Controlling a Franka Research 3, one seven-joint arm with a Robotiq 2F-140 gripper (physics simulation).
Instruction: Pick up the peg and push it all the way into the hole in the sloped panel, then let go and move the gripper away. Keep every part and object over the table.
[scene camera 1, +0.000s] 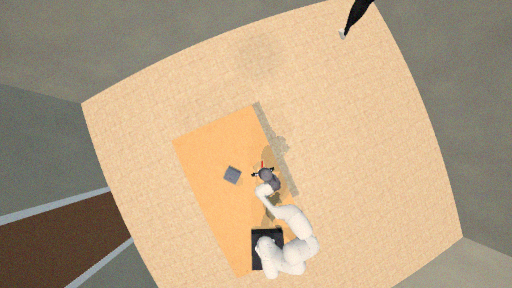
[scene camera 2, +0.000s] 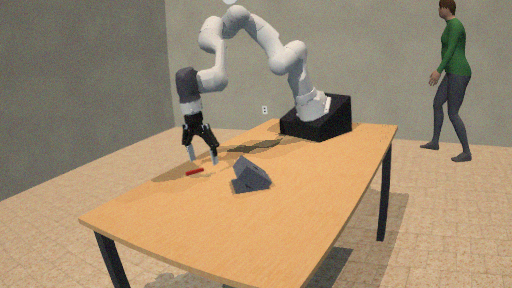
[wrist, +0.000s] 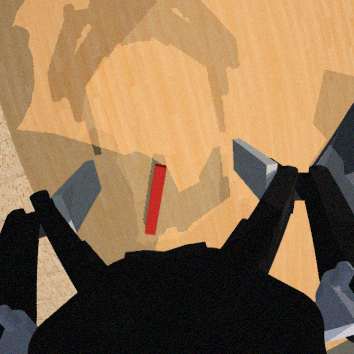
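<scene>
The red peg (scene camera 1: 262, 164) (scene camera 2: 194, 171) (wrist: 155, 200) lies flat on the table, near one long edge. My gripper (scene camera 1: 263, 172) (scene camera 2: 203, 161) (wrist: 164, 163) is open and empty, pointing down. Its fingertips are a little above the table, and in the wrist view the peg shows between the two fingers, nearer the left one. The grey block with the sloped panel (scene camera 1: 232, 175) (scene camera 2: 251, 176) stands on the table to one side of the gripper. Part of this block (wrist: 345, 137) shows at the right edge of the wrist view, beyond the right finger. Its hole cannot be made out clearly.
The black base block (scene camera 1: 257, 250) (scene camera 2: 320, 122) carries the white arm at the far end of the table (scene camera 1: 210, 165) (scene camera 2: 200, 225). The table's long edge is close to the peg. A person in green (scene camera 2: 454, 55) stands on the floor beyond the table.
</scene>
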